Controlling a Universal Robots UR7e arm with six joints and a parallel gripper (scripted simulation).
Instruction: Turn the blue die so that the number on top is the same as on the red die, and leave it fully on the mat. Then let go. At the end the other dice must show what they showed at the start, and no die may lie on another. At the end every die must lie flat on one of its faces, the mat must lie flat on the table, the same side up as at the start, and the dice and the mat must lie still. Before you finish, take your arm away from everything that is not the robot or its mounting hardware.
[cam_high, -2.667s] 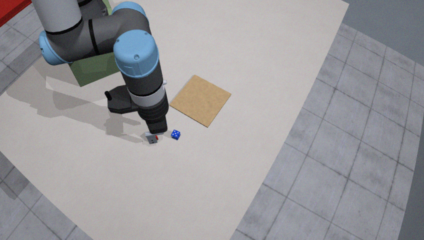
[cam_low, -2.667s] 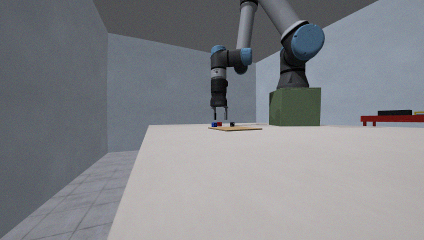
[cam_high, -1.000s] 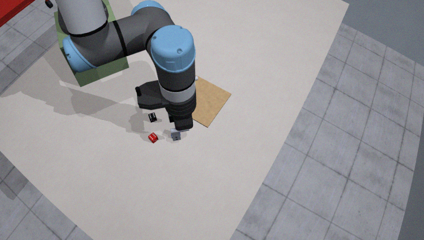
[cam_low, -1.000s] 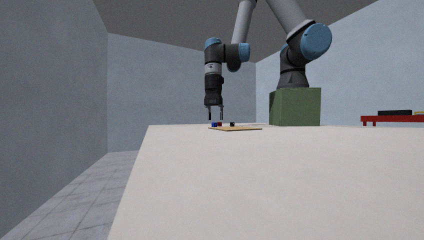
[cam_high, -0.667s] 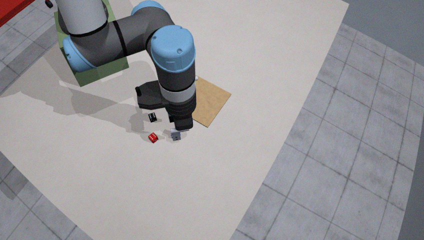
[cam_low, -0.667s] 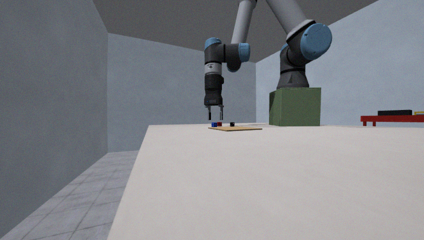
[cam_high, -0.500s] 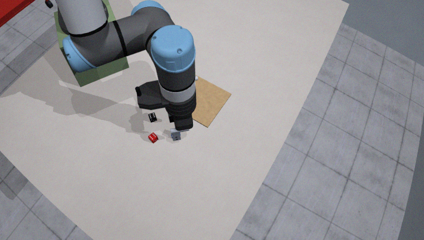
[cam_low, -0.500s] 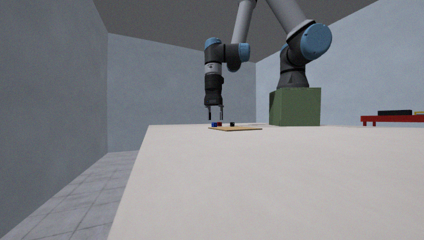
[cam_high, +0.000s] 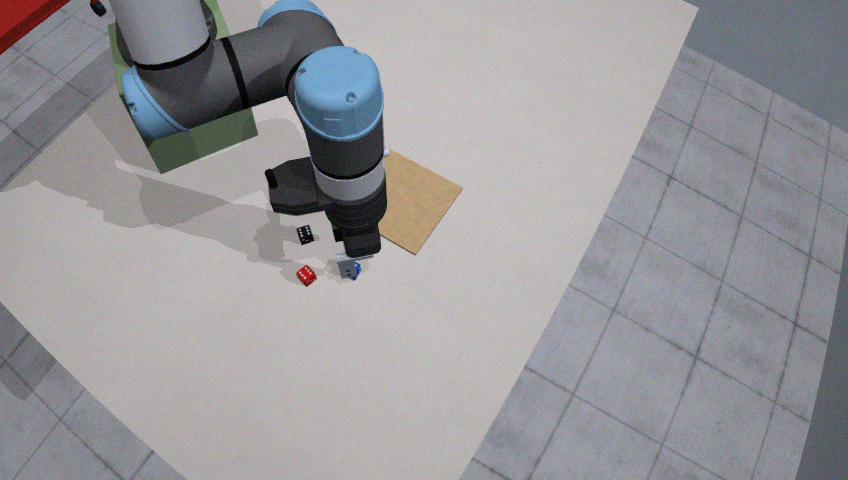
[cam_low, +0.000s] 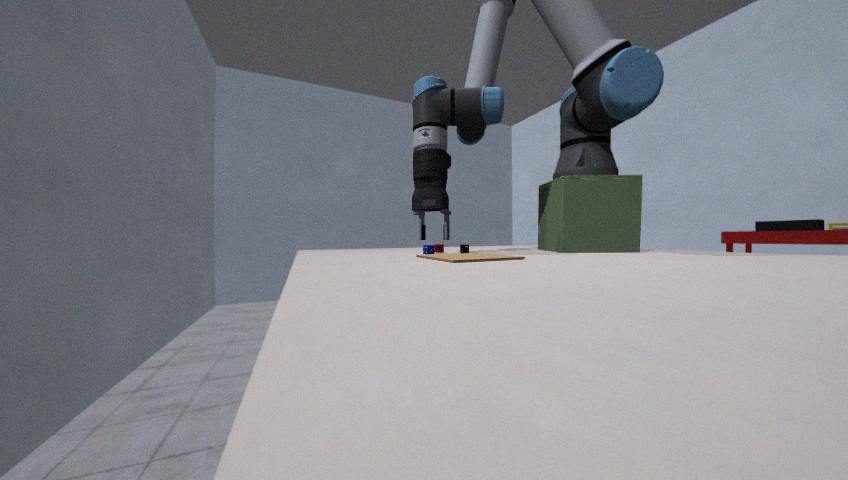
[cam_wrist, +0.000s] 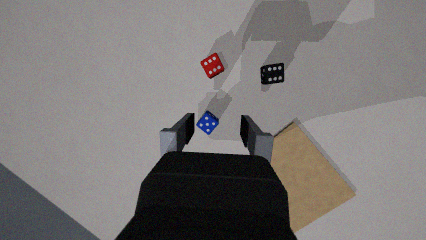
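Right now the blue die is 4 cm below my hand and 1 cm ahead of it. From my hand the other things lie so: black die: 8 cm behind, 4 cm below, 1 cm to the right; then red die: 5 cm to the right, 4 cm below, 3 cm behind; then tan mat: 14 cm to the left, 5 cm below, 2 cm behind.
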